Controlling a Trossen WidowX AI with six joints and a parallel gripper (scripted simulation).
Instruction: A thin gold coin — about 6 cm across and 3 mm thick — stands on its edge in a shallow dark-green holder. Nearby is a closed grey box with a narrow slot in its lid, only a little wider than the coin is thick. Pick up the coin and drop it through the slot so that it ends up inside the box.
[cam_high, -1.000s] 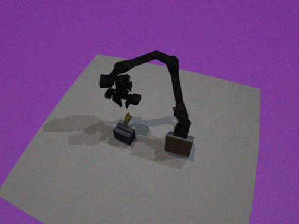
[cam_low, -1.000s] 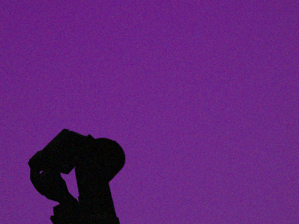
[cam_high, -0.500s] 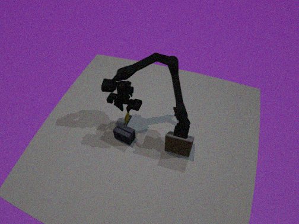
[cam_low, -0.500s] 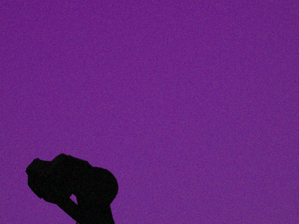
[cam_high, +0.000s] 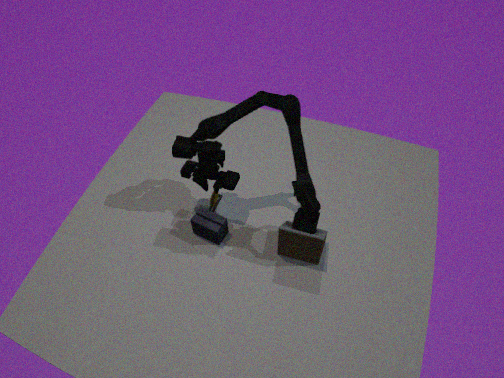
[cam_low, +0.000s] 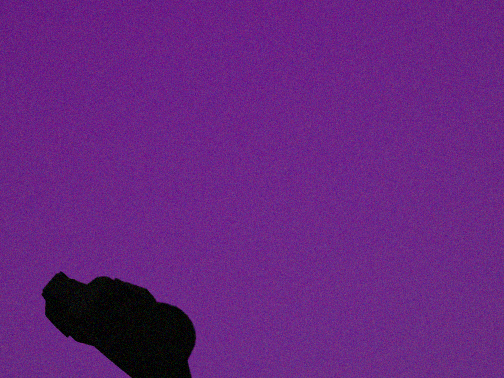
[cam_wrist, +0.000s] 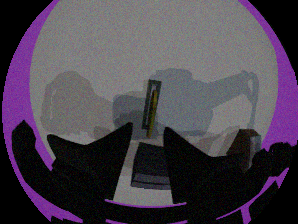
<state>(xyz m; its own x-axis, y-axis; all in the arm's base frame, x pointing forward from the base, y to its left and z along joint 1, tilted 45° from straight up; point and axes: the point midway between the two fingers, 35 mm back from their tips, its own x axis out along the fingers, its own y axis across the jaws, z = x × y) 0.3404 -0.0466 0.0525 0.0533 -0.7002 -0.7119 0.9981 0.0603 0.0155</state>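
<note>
Right now the gold coin is 40 mm below my gripper tip.
</note>
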